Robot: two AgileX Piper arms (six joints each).
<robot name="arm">
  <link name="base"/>
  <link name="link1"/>
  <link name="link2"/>
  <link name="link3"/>
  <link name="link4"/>
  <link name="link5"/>
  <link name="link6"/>
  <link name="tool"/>
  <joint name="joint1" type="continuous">
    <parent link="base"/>
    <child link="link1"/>
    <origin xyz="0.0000 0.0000 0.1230"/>
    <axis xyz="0 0 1"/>
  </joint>
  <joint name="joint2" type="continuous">
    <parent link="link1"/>
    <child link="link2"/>
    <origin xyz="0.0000 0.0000 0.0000" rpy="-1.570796 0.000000 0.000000"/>
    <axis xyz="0 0 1"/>
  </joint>
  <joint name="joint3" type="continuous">
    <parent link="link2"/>
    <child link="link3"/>
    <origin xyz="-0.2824 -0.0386 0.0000"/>
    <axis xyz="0 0 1"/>
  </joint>
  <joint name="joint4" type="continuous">
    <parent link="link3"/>
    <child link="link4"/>
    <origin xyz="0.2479 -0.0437 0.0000" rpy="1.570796 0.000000 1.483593"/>
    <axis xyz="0 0 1"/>
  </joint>
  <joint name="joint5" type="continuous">
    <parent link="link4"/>
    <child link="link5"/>
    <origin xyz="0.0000 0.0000 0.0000" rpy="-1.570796 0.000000 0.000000"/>
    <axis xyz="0 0 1"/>
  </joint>
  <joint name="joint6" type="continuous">
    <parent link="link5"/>
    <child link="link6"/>
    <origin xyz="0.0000 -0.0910 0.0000" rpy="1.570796 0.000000 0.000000"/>
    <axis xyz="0 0 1"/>
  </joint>
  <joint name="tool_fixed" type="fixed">
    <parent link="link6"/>
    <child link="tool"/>
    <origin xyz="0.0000 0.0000 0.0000"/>
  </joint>
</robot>
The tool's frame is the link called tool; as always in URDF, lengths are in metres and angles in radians. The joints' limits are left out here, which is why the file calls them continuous.
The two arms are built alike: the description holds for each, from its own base.
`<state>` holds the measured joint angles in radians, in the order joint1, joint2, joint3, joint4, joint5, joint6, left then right.
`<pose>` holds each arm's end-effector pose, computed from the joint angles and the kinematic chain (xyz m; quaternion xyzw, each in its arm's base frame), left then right.
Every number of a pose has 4 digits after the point. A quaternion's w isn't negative.
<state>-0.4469 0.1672 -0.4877 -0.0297 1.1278 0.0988 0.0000 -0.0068 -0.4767 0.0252 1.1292 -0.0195</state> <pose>0.0151 -0.0099 0.2677 0.2452 0.8772 -0.0861 0.4038 -0.0063 0.0021 0.2654 -0.0093 0.8745 0.0078 0.4849</pose>
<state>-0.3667 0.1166 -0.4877 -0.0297 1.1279 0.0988 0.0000 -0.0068 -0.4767 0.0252 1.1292 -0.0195</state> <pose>0.0089 -0.0061 0.2684 0.2077 0.8758 -0.0729 0.4296 -0.0063 0.0021 0.2654 -0.0093 0.8745 0.0078 0.4849</pose>
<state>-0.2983 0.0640 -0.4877 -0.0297 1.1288 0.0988 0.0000 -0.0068 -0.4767 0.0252 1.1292 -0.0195</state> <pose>0.0020 -0.0032 0.2687 0.1758 0.8710 -0.0604 0.4548 -0.0063 0.0021 0.2654 -0.0093 0.8745 0.0078 0.4849</pose>
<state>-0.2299 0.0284 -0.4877 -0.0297 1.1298 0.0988 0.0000 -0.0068 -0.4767 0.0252 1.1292 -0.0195</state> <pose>-0.0029 -0.0018 0.2686 0.1448 0.8685 -0.0458 0.4719 -0.0063 0.0021 0.2654 -0.0093 0.8745 0.0078 0.4849</pose>
